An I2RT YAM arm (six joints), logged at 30 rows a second.
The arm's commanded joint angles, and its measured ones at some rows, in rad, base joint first. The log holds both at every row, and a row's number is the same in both.
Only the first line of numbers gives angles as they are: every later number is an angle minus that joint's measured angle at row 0.
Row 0, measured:
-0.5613, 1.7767, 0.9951, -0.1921, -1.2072, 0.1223
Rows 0 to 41, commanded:
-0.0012, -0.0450, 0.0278, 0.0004, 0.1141, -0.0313
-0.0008, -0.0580, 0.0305, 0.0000, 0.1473, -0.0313
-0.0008, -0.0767, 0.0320, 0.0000, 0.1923, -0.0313
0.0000, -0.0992, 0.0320, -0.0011, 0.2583, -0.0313
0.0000, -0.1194, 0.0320, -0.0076, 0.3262, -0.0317
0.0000, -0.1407, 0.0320, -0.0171, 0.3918, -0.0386
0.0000, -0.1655, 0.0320, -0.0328, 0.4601, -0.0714
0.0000, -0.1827, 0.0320, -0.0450, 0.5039, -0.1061
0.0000, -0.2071, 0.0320, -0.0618, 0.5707, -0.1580
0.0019, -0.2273, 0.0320, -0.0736, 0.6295, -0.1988
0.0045, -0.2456, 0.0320, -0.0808, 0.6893, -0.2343
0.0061, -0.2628, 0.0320, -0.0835, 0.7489, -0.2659
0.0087, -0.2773, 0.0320, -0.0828, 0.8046, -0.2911
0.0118, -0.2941, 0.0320, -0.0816, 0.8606, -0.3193
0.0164, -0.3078, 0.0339, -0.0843, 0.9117, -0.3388
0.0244, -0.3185, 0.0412, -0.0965, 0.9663, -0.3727
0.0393, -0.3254, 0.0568, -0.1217, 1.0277, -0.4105
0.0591, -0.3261, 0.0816, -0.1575, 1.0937, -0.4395
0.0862, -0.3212, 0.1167, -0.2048, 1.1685, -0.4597
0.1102, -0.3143, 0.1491, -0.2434, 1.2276, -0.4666
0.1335, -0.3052, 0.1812, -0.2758, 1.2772, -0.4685
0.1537, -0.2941, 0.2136, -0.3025, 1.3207, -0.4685
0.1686, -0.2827, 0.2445, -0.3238, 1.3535, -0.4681
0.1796, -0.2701, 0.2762, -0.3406, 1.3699, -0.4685
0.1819, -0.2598, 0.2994, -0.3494, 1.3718, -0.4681
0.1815, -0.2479, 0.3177, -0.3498, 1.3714, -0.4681
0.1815, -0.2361, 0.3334, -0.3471, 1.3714, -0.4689
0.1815, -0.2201, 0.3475, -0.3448, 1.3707, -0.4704
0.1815, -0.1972, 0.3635, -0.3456, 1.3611, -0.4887
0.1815, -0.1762, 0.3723, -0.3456, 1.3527, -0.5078
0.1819, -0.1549, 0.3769, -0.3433, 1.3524, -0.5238
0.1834, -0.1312, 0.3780, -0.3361, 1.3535, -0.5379
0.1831, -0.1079, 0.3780, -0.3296, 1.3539, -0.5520
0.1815, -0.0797, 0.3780, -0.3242, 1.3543, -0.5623
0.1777, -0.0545, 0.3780, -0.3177, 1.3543, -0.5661
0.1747, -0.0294, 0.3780, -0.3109, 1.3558, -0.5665
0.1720, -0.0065, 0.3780, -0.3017, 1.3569, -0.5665
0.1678, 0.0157, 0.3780, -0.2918, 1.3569, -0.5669
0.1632, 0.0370, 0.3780, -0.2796, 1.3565, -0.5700
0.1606, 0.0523, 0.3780, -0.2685, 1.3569, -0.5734
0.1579, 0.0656, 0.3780, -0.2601, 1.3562, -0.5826
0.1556, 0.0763, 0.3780, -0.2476, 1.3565, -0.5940
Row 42, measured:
0.1659, 0.0588, 0.3700, -0.2643, 1.3440, -0.5604
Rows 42 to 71, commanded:
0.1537, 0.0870, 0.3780, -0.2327, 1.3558, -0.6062
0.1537, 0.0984, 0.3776, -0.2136, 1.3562, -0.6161
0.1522, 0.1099, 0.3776, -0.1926, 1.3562, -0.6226
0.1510, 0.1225, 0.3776, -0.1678, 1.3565, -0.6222
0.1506, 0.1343, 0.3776, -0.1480, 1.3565, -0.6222
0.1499, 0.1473, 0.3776, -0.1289, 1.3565, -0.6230
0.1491, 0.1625, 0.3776, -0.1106, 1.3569, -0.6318
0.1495, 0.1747, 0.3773, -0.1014, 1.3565, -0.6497
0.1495, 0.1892, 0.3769, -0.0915, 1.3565, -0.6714
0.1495, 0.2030, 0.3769, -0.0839, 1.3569, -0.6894
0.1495, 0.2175, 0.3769, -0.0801, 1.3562, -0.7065
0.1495, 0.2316, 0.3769, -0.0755, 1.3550, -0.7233
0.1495, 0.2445, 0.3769, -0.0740, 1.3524, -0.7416
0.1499, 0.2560, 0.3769, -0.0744, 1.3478, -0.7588
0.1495, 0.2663, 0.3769, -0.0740, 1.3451, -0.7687
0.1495, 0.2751, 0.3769, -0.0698, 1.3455, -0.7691
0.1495, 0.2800, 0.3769, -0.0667, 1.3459, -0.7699
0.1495, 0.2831, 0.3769, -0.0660, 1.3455, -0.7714
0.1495, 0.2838, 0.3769, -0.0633, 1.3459, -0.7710
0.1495, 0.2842, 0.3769, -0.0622, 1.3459, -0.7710
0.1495, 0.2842, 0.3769, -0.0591, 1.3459, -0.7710
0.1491, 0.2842, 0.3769, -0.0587, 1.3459, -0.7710
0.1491, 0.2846, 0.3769, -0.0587, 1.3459, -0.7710
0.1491, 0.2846, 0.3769, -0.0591, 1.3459, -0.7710
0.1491, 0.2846, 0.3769, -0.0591, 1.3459, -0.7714
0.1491, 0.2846, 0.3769, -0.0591, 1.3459, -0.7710
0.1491, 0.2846, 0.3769, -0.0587, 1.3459, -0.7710
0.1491, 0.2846, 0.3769, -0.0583, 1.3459, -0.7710
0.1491, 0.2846, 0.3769, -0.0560, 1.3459, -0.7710
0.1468, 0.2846, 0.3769, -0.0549, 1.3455, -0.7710
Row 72, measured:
0.1506, 0.2880, 0.3704, -0.0580, 1.3581, -0.7588
